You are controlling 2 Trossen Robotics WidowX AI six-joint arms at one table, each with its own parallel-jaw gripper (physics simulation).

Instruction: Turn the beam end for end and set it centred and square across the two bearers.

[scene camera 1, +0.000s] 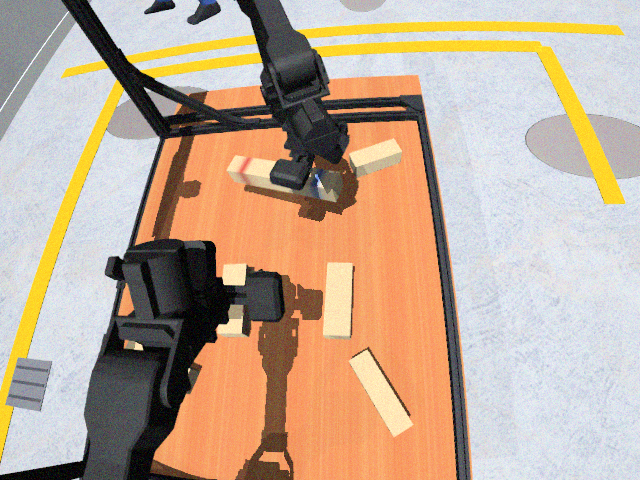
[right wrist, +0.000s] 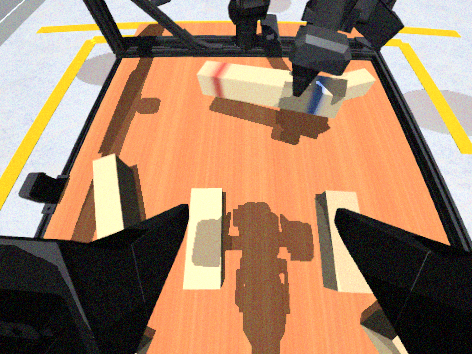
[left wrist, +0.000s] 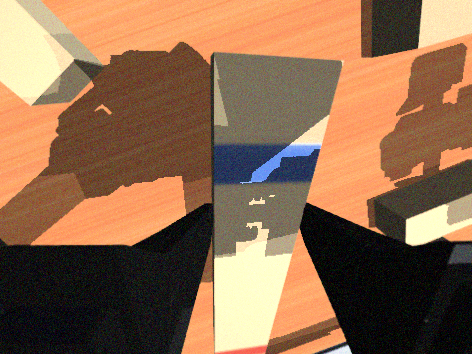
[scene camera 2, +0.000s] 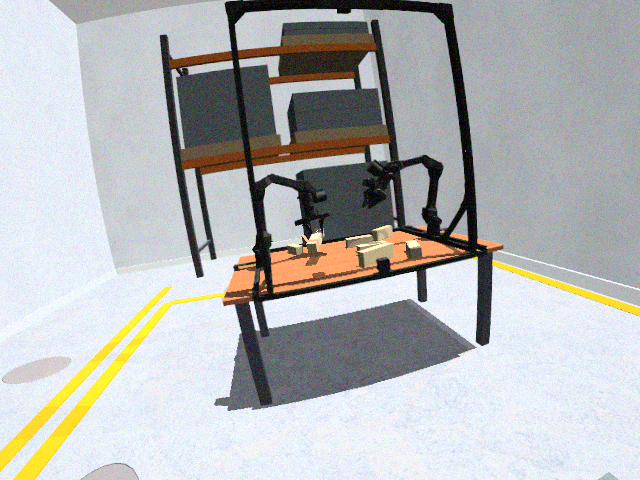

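Seen in the pictures: left gripper, fingertip midpoint: (right wrist: 297, 88) (left wrist: 254, 210) (scene camera 2: 317, 234); right gripper, fingertip midpoint: (scene camera 1: 233, 271) (right wrist: 261, 212) (scene camera 2: 365, 207); left arm's base, link origin: (scene camera 1: 283, 112) (right wrist: 245, 42); right arm's base, link origin: (scene camera 2: 434, 234).
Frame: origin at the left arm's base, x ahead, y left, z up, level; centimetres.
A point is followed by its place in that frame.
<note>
The pale beam (scene camera 1: 258, 168) @(z 9.1, x 26.1, y -1.7 cm) (scene camera 2: 313, 243) @(z 8.2, x 24.3, y -8.9 cm) (left wrist: 245, 300) @(z 9.6, x 27.0, y 2.4 cm) (right wrist: 255, 84) @(z 9.3, x 29.1, y 1.3 cm) has a red band near one end and a blue band near the other. In scene camera 1 the red end lies at the left. My left gripper (scene camera 1: 306, 178) @(z 9.0, x 29.4, y 8.4 cm) (left wrist: 254, 210) @(z 9.0, x 29.4, y 8.4 cm) is shut on it near the blue band, and its shadow lies offset on the table. The left bearer (scene camera 1: 235, 274) @(z 2.8, x 47.9, y -6.0 cm) (right wrist: 204, 250) @(z 2.8, x 55.1, y -5.9 cm) and right bearer (scene camera 1: 338, 299) @(z 2.8, x 53.2, y 15.1 cm) (right wrist: 346, 250) @(z 2.8, x 54.7, y 14.4 cm) lie roughly parallel, apart from the beam. My right gripper (right wrist: 261, 212) @(z 19.8, x 53.5, y 0.2 cm) (scene camera 2: 373, 193) is open and empty above the bearers, and hides part of the left one in scene camera 1.
A loose pale block (scene camera 1: 375, 157) @(z 2.5, x 19.4, y 23.8 cm) (left wrist: 30, 55) @(z 2.5, x 19.8, y 20.1 cm) lies close to the beam's blue end. Another block (scene camera 1: 381, 392) @(z 4.4, x 70.2, y 22.7 cm) lies slanted at the lower right in scene camera 1. A third block (right wrist: 107, 195) @(z 4.4, x 47.8, y -21.5 cm) stands left of the bearers in the right wrist view. A black frame (scene camera 1: 439, 248) @(z 0.1, x 41.9, y 36.2 cm) edges the table.
</note>
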